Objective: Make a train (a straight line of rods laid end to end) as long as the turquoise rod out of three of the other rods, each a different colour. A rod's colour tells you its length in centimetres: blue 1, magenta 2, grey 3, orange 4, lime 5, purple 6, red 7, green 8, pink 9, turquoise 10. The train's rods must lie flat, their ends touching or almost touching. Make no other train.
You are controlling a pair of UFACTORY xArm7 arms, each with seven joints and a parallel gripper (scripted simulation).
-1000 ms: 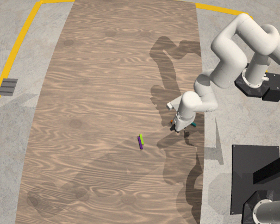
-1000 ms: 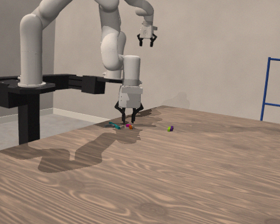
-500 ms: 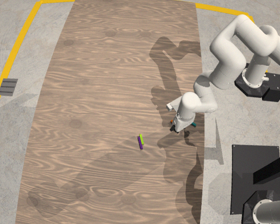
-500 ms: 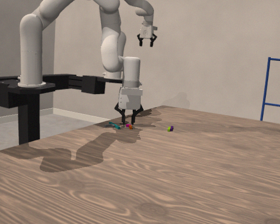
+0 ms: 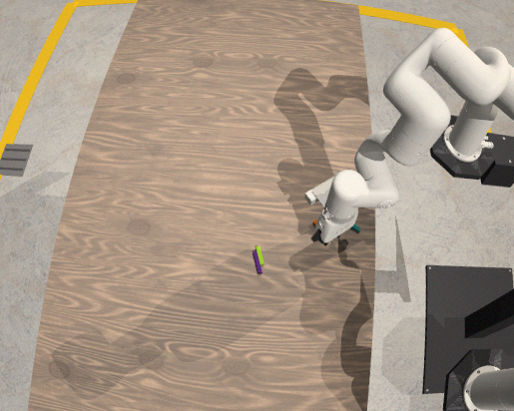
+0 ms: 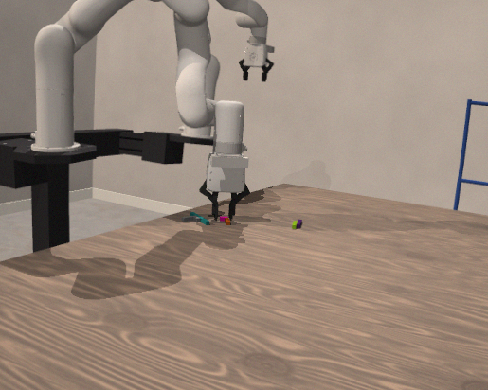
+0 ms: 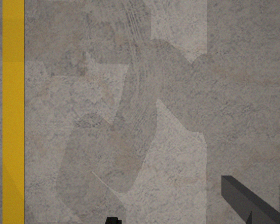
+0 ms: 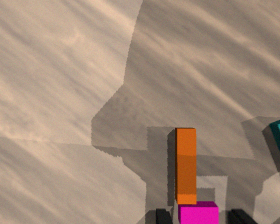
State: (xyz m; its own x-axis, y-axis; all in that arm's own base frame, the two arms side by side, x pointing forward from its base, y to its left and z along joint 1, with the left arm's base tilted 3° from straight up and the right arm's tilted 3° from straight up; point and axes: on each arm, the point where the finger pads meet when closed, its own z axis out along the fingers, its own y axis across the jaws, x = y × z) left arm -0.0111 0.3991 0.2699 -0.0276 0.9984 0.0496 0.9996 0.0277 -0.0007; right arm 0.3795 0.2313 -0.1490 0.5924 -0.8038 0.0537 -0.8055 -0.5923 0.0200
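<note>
Right now the magenta rod is 1 cm ahead of my right hand, 1 cm to the right of it and 2 cm below it. From my right hand the other things lie so: turquoise rod (4 cm behind, 5 cm to the right, 2 cm below); then grey rod (5 cm behind, 6 cm to the right, 2 cm below); then orange rod (3 cm ahead, 3 cm to the right, 2 cm below).
</note>
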